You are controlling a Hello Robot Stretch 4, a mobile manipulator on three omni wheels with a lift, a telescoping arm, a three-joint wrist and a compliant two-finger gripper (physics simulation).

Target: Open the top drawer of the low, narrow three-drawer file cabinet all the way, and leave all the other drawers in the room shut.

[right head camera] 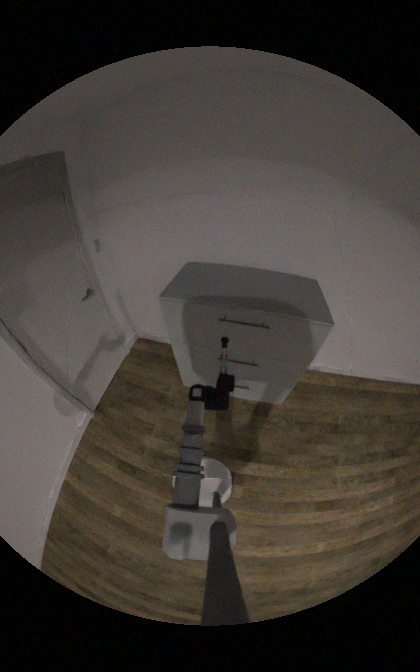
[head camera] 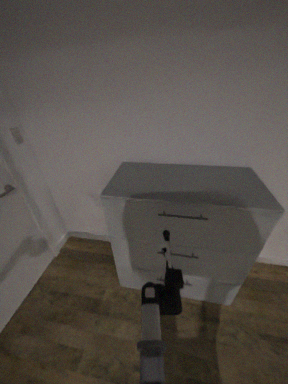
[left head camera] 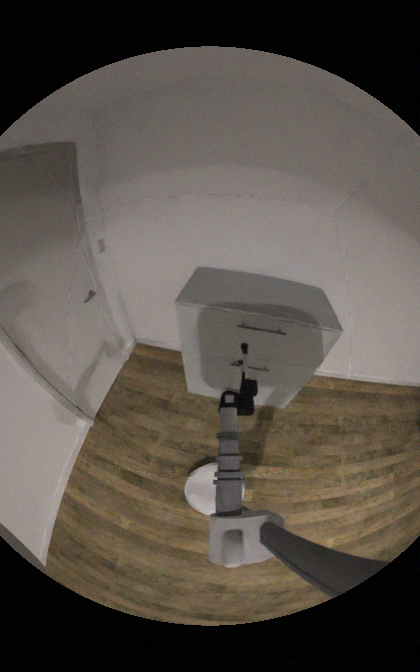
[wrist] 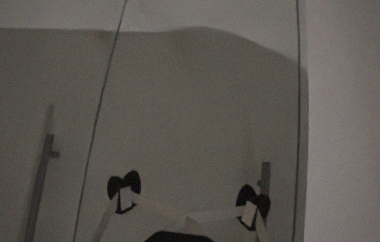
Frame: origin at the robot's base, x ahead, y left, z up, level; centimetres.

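Where they show: gripper, fingertip midpoint: (head camera: 165,239) (wrist: 188,192).
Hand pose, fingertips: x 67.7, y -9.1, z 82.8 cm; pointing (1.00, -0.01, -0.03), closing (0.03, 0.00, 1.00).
Observation:
Each offset is from my fingertips to the top centre of the thing. "spot": to the spot under its first point. Level surfaces: height alone.
The low grey three-drawer cabinet (head camera: 190,179) (left head camera: 260,291) (right head camera: 250,278) stands against the wall, its drawers looking shut. The top drawer's dark bar handle (head camera: 183,216) (left head camera: 261,329) (right head camera: 244,323) (wrist: 266,175) runs across its front. The middle drawer's handle {spot: dx +5.3, dy -13.1, dz -21.8 cm} (head camera: 184,255) (wrist: 40,185) is below, partly behind my gripper in the head view. My gripper (head camera: 165,242) (left head camera: 242,355) (right head camera: 223,350) (wrist: 188,192) is open and empty in front of the cabinet, its fingers spread up and down. In the wrist view the right-hand fingertip overlaps the top handle's near edge; contact cannot be told.
A white door with a lever handle {spot: dx +40.0, dy +107.1, dz +7.8 cm} (head camera: 7,190) (left head camera: 90,296) (right head camera: 88,294) is at the left. The wall (head camera: 150,100) rises behind the cabinet. My round white base (left head camera: 199,490) (right head camera: 219,477) is on the wood floor {dz -85.6 cm} (head camera: 75,320) below my arm. Shadows fall across the drawer fronts.

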